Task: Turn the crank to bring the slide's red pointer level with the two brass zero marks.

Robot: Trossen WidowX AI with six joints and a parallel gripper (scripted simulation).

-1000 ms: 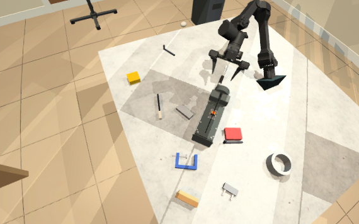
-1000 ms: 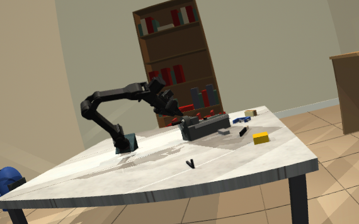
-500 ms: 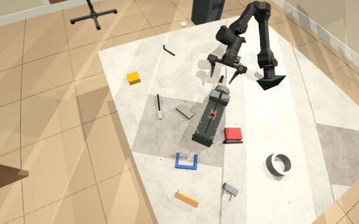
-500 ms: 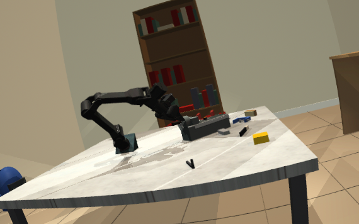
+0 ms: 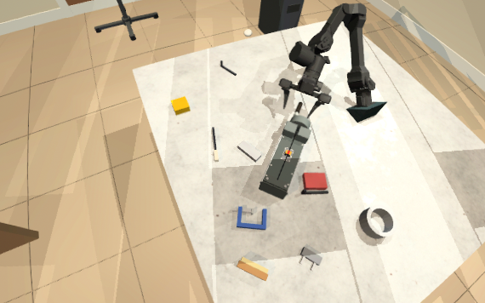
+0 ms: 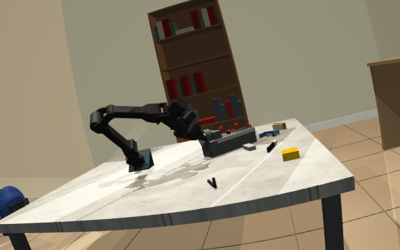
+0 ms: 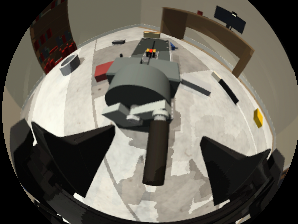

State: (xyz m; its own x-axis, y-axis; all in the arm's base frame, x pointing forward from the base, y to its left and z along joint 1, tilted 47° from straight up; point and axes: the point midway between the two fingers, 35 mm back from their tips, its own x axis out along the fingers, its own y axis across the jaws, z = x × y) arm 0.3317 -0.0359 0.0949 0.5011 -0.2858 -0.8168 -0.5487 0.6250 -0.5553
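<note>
My gripper tip is now 2 cm past the crank handle, 1 cm to the left of it and 2 cm below it. From my gripper tip the other things lie so: grey block (20 cm ahead, 1 cm to the left, 8 cm below); red pointer (12 cm ahead, 11 cm to the left, 1 cm below); red block (7 cm ahead, 23 cm to the left, 8 cm below).
</note>
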